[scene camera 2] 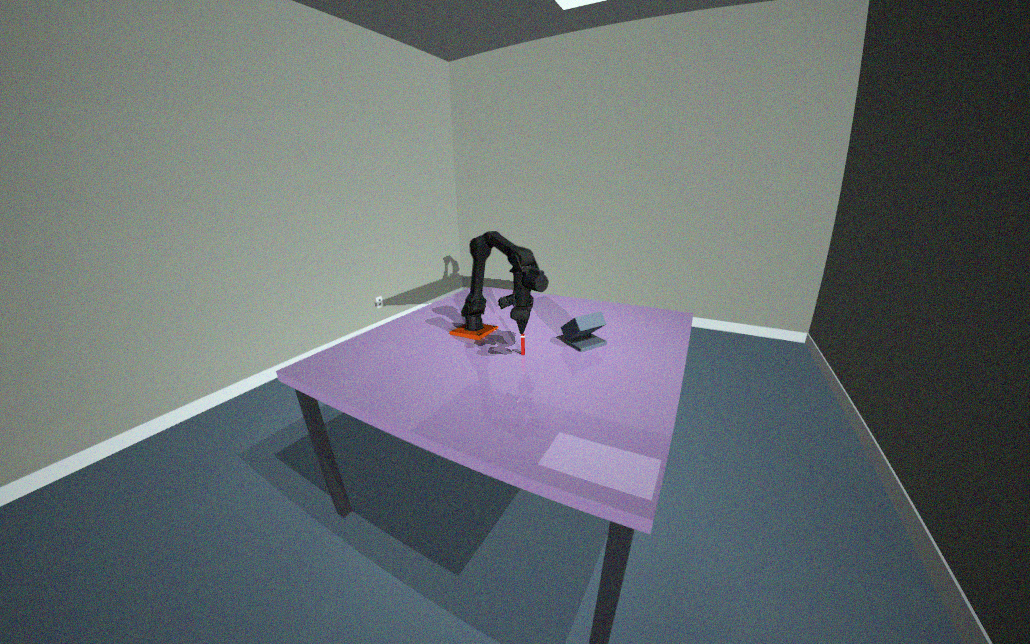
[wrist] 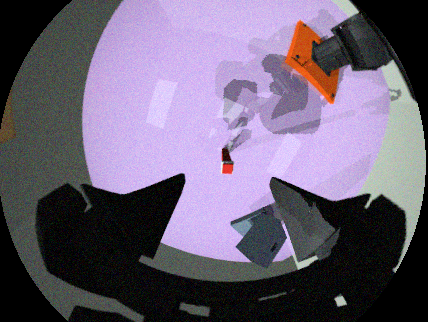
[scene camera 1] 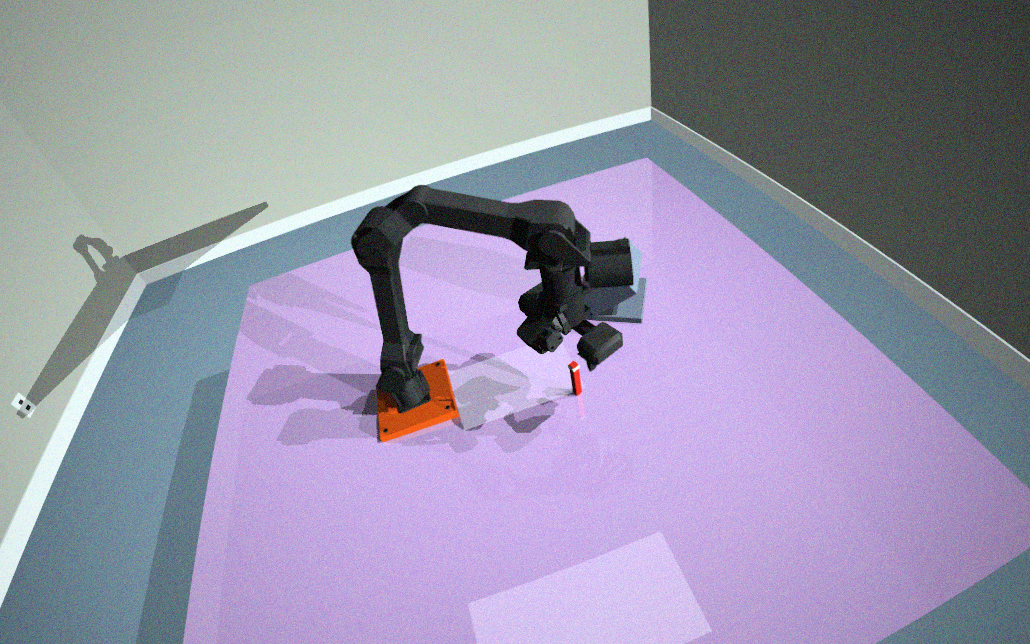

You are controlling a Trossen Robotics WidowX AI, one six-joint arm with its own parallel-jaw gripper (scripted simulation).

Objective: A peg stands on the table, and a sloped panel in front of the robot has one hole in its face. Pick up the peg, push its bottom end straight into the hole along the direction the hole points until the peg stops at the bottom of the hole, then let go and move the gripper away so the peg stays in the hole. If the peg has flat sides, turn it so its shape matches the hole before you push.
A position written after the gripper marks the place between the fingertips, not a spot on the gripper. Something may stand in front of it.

The gripper (scene camera 1: pixel 573 355) is open and holds nothing.
The gripper also shows in scene camera 2 (scene camera 2: pixel 523 329) and in the wrist view (wrist: pixel 228 180).
